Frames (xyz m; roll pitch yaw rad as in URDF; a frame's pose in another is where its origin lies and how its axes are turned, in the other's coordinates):
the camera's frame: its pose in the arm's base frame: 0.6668 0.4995 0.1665 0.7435 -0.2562 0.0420
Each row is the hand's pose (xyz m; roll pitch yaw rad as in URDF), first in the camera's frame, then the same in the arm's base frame.
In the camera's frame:
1: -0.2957 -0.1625 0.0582 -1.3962 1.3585 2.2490
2: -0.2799 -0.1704 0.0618 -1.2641 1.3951 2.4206
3: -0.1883 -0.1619 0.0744 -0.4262 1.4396 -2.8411
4: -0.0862 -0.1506 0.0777 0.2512 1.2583 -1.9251
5: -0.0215 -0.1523 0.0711 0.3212 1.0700 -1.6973
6: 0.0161 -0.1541 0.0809 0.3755 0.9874 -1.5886
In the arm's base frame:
1: 0.4047 0.3293 0.0266 -2.2857 0.6715 1.5792
2: 0.4210 0.3218 0.0280 -2.3319 0.7193 1.5638
3: 0.5058 0.3231 0.0658 -2.5490 0.8679 1.5032
4: 0.6017 0.3332 0.1014 -2.9138 1.1049 1.3337
5: 0.6656 0.3391 0.1120 2.8798 1.2592 0.9579
6: 0.7008 0.3326 0.1273 2.5249 1.2779 0.6272

